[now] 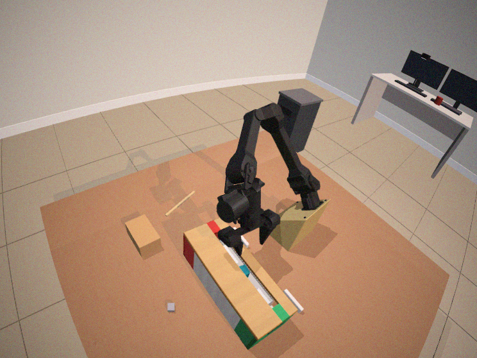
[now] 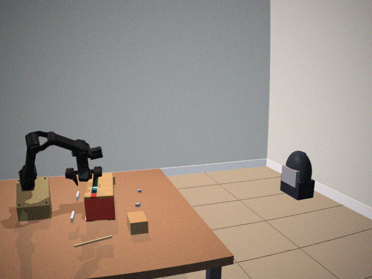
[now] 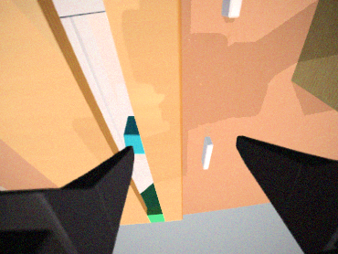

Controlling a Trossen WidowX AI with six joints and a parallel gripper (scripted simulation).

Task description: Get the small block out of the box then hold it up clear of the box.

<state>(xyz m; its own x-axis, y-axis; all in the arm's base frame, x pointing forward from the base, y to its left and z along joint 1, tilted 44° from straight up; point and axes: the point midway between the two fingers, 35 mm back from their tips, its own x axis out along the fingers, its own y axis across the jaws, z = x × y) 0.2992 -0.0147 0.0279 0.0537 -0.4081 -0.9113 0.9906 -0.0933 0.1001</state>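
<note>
Now: gripper tip 50 mm short of the cyan block, 50 mm above it and 30 mm to the right of it. The rest, counted from my gripper tip: tan block: 300 mm to the right, 210 mm ahead, 110 mm below; then thin wooden stick: 370 mm to the right, 130 mm below; then box: 70 mm below, 40 mm ahead, 30 mm to the left.
</note>
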